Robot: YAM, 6 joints.
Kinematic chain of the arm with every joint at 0, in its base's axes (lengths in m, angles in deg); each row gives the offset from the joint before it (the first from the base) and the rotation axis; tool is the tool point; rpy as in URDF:
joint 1: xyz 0 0 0.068 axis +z
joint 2: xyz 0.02 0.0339 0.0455 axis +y
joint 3: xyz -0.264 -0.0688 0 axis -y
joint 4: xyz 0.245 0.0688 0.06 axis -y
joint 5: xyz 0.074 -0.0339 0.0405 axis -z
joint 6: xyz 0.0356 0 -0.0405 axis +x
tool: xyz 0 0 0 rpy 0 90 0
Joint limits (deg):
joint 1: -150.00..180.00
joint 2: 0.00..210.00
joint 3: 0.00..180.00
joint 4: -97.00..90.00
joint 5: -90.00..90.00
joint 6: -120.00..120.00
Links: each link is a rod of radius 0.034 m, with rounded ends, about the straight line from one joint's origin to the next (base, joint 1, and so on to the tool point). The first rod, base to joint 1, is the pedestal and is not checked.
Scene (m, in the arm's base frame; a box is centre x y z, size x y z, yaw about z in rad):
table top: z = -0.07
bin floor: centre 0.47 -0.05 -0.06 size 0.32 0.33 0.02 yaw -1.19
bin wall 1: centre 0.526 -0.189 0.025 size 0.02 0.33 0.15 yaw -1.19
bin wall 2: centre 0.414 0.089 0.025 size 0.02 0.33 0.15 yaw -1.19
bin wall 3: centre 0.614 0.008 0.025 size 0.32 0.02 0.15 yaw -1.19
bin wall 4: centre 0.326 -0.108 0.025 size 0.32 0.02 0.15 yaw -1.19
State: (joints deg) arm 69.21 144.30 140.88 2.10 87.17 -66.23
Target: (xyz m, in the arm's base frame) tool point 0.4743 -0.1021 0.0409
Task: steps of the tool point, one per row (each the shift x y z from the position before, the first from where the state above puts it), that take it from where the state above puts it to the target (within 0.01 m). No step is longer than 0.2 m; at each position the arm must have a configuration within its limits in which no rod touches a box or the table.
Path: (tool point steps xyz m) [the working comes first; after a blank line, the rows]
Joints at the target: -7.94 148.00 98.47 -11.96 90.00 -66.23
Straight joint move there: touches bin wall 2, bin wall 3.

1: 0.0958 -0.0766 0.0310
2: 0.0722 -0.0949 0.0290
3: 0.0452 -0.1061 0.0269
4: 0.0681 -0.0987 -0.1247
5: 0.0103 -0.1210 -0.1224
6: -0.0487 -0.1141 -0.1100

